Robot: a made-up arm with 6 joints. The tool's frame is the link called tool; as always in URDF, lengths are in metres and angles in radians. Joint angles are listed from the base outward.
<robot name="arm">
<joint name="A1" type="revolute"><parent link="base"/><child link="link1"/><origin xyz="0 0 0.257" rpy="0 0 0"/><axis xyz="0 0 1"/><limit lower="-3.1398" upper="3.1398"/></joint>
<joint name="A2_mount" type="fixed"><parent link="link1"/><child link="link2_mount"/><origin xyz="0 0 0" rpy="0 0 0"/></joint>
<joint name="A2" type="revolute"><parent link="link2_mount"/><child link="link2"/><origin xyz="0 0 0" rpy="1.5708 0 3.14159"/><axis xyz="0 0 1"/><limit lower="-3.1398" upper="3.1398"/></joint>
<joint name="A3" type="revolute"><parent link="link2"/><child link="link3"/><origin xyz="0 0.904 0" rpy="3.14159 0 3.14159"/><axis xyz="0 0 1"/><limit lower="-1.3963" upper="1.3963"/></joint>
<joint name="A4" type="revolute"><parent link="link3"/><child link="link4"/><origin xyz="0 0 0" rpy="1.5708 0 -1.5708"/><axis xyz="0 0 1"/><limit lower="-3.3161" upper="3.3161"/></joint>
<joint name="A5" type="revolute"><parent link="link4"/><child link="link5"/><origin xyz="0 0 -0.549" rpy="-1.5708 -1.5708 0"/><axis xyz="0 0 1"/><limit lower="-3.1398" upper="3.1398"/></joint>
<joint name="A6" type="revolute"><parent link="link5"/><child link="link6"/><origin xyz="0 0 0.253" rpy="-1.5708 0 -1.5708"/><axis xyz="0 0 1"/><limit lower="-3.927" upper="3.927"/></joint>
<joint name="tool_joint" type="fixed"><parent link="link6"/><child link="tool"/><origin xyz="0 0 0" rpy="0 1.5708 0"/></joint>
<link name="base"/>
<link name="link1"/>
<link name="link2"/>
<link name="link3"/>
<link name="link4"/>
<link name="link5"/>
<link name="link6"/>
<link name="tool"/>
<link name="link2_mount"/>
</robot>
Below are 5 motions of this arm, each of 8 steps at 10 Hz.
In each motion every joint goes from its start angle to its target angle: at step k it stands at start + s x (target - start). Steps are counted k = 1, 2, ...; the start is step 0. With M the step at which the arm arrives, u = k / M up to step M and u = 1 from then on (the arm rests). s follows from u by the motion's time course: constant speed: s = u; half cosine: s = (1 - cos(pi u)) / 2; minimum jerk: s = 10 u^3 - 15 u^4 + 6 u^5.
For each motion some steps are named. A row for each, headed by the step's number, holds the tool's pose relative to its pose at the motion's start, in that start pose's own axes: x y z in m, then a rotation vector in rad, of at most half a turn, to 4 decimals.
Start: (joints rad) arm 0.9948 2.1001 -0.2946 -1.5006 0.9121 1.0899
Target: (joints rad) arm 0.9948 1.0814 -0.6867 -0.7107 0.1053 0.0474
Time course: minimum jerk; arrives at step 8
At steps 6, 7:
6: -0.2318 -0.5563 0.1069 0.5513 -0.1152 0.9249
7: -0.2494 -0.6071 0.0923 0.5652 -0.0937 0.9840

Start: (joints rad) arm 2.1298 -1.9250 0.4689 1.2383 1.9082 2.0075
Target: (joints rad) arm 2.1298 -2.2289 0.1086 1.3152 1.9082 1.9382
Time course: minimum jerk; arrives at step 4
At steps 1, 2, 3, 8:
1: 0.0127 -0.0155 -0.0169 0.0150 -0.0059 -0.0007
2: 0.0603 -0.0815 -0.0764 0.0727 -0.0286 -0.0032
3: 0.1055 -0.1576 -0.1273 0.1305 -0.0509 -0.0057
8: 0.1168 -0.1789 -0.1390 0.1457 -0.0567 -0.0063

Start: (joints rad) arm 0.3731 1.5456 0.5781 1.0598 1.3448 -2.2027
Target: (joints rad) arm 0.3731 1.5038 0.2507 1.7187 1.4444 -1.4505
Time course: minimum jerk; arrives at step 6
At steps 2, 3, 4, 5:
2: 0.0216 -0.0177 -0.0214 -0.1342 0.1224 -0.0812
3: 0.0493 -0.0467 -0.0589 -0.3058 0.3168 -0.1500
4: 0.0725 -0.0792 -0.1061 -0.4581 0.5308 -0.1633
5: 0.0836 -0.0993 -0.1393 -0.5391 0.6639 -0.1428

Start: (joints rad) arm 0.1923 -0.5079 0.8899 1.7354 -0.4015 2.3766
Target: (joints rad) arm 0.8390 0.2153 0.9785 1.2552 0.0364 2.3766
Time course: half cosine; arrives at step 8
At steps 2, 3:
2: 0.0863 -0.0936 0.0977 0.1195 -0.0290 -0.1694
3: 0.1550 -0.2222 0.1939 0.2596 -0.0544 -0.3521

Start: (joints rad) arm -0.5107 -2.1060 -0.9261 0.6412 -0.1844 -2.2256
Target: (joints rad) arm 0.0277 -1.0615 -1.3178 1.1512 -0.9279 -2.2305
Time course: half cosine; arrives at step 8
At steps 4, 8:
4: 0.4065 -0.0721 0.0399 -0.2697 0.0092 -0.9422
8: 0.6587 -0.2917 -0.0783 -0.9169 0.2826 -1.5667

